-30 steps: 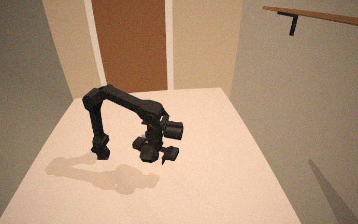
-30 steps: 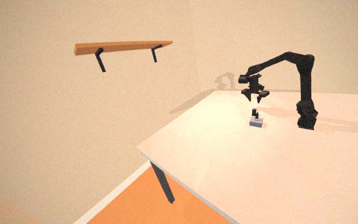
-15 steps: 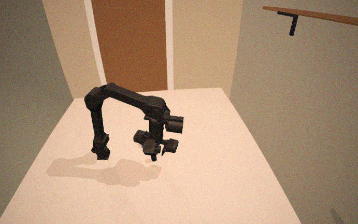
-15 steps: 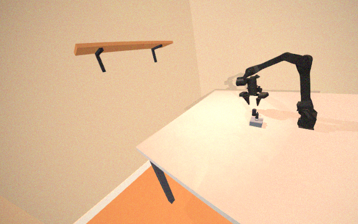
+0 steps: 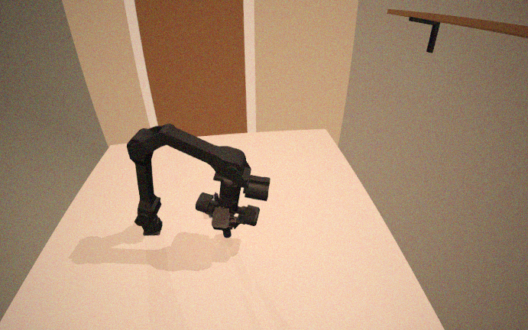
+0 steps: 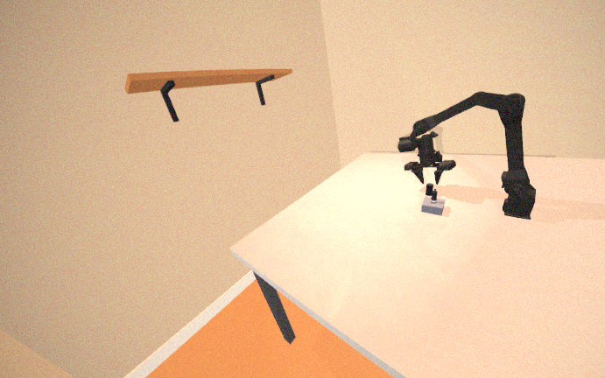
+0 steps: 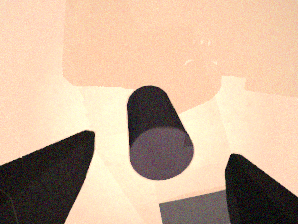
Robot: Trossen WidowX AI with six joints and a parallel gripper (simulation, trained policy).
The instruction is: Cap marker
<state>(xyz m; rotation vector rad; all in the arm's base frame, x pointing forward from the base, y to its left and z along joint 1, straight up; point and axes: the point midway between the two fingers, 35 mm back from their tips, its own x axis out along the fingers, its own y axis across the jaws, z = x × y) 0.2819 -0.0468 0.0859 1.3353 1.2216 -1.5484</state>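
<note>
Now: the black marker cap 3 cm below my gripper tip. Also, from my gripper tip: grey-blue holder block: 3 cm behind, 12 cm to the left, 4 cm below.
</note>
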